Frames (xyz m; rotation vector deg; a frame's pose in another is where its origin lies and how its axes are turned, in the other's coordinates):
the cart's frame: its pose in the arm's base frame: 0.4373 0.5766 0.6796 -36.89 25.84 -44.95
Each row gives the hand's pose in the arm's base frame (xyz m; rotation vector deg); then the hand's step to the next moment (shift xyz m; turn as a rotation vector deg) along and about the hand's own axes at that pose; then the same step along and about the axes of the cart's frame.
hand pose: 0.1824 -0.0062 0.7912 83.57 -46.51 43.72
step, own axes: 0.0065 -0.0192 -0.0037 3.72 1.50 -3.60
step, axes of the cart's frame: 0.0103 0.0150 0.0097 -2.69 -0.57 4.64
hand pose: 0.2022 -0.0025 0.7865 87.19 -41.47 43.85
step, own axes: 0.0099 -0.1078 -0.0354 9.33 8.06 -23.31
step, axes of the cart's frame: 0.0310 0.1050 0.0314 -20.52 1.59 16.49
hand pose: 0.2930 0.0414 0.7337 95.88 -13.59 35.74
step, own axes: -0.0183 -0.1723 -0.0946 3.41 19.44 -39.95
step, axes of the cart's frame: -0.0465 0.1883 -0.0367 -40.56 -4.57 17.88
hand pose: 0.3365 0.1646 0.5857 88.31 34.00 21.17
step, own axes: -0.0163 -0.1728 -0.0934 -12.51 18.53 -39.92
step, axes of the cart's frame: -0.0843 0.0992 -0.1480 -41.88 -16.75 7.68
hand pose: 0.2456 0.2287 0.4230 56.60 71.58 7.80
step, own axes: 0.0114 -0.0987 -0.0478 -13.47 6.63 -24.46
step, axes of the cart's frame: -0.0178 -0.0015 -0.1088 -23.61 -16.30 0.78
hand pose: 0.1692 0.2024 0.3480 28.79 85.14 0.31
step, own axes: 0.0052 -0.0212 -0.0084 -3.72 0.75 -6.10
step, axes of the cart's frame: 0.0042 -0.0068 -0.0220 -5.39 -4.75 -0.29
